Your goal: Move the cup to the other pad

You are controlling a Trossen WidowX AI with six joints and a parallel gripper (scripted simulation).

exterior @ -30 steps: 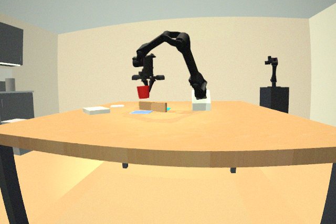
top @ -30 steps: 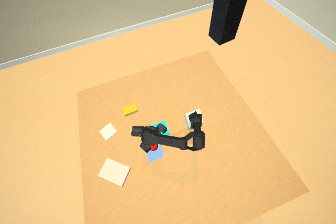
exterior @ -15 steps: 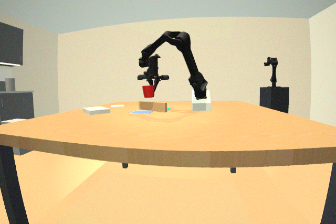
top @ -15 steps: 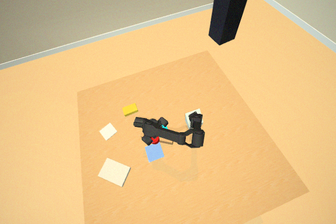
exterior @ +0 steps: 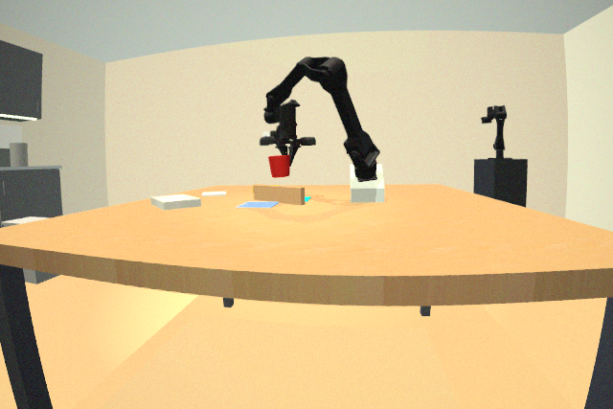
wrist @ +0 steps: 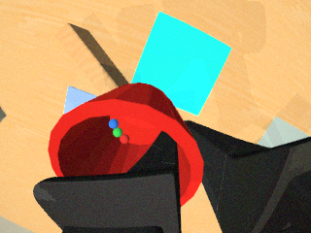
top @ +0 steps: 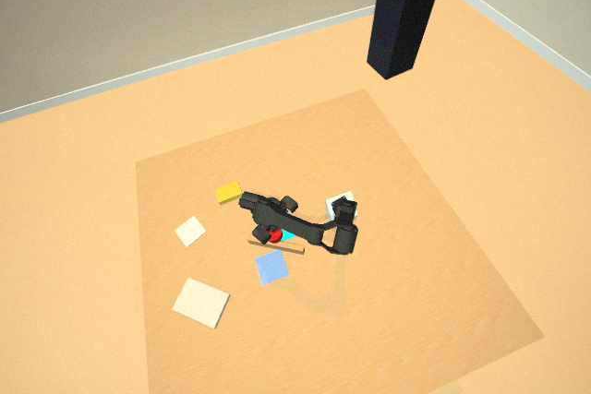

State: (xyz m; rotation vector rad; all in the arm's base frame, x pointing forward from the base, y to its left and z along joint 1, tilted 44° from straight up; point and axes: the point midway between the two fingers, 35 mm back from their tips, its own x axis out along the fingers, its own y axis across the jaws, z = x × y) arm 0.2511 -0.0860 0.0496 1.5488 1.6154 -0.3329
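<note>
Now: gripper tip 1 cm past the cyan pad, 4 cm to the left of it and 13 cm above it. From my gripper tip the other things lie so: light blue pad 9 cm ahead, 9 cm to the left, 13 cm below; then cup 3 cm ahead, 1 cm to the left; then wooden bar 4 cm ahead, 3 cm to the left, 10 cm below.
</note>
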